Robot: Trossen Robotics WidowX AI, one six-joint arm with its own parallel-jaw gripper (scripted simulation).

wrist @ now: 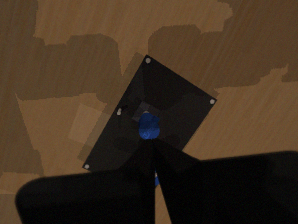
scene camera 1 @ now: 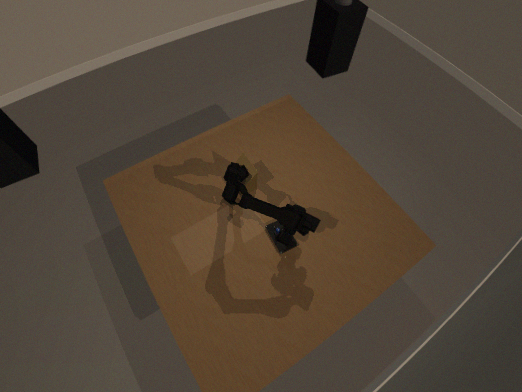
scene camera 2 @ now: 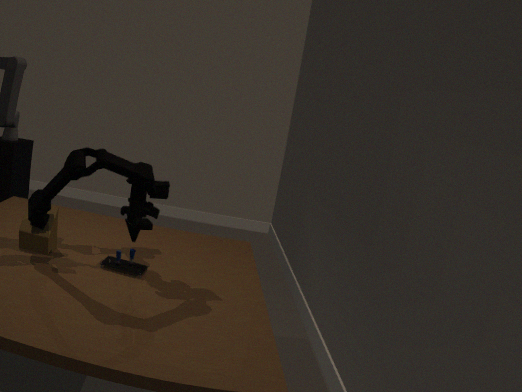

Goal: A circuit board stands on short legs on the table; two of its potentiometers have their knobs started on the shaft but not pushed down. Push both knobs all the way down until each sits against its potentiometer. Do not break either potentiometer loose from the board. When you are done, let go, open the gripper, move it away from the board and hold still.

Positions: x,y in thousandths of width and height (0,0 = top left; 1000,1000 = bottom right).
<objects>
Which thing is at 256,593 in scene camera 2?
My gripper.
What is my gripper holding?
Nothing.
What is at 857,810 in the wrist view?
My gripper.
</objects>
